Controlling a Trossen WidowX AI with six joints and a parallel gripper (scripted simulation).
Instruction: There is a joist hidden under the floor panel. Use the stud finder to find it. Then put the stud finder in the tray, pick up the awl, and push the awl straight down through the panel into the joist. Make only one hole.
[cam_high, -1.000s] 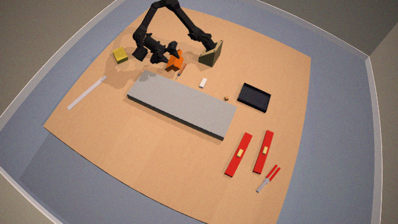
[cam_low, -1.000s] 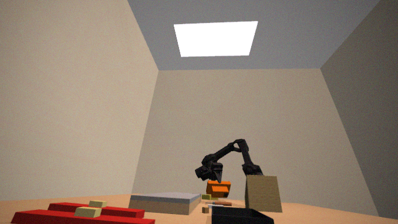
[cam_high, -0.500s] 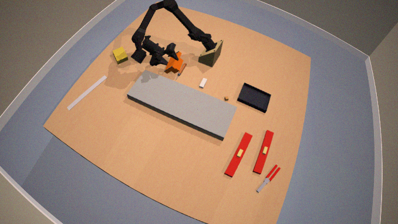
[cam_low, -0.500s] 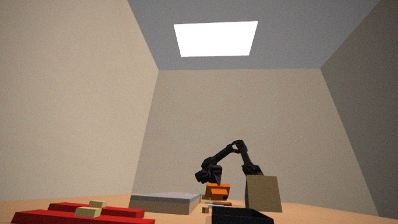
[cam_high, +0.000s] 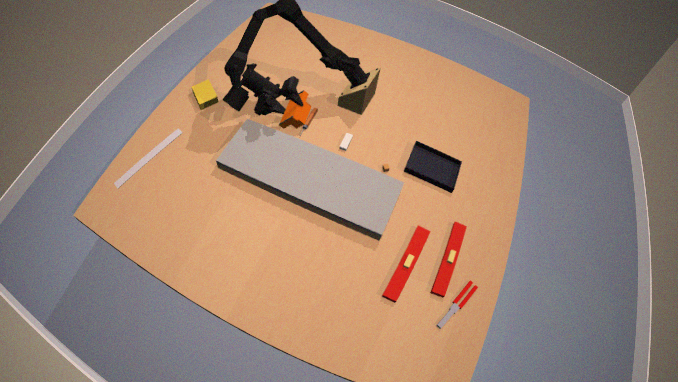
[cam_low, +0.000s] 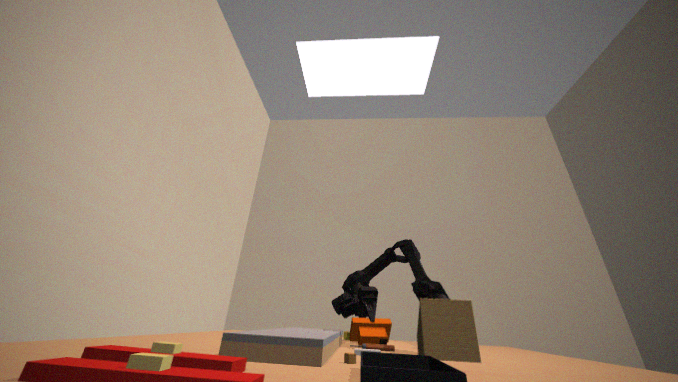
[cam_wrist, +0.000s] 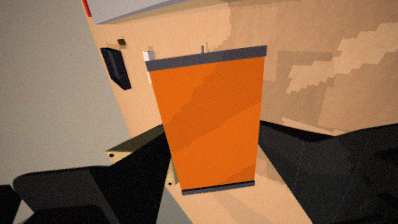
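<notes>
Right now the orange stud finder is 20 mm to the left of my gripper tip, 20 mm below it and 20 mm behind it. The rest, counted from my gripper tip: white block (180 mm to the left, 40 mm below, 40 mm ahead); square indicator (30 mm to the left, 30 mm below, 30 mm behind); awl (40 mm to the left, 40 mm below, 20 mm ahead).
</notes>
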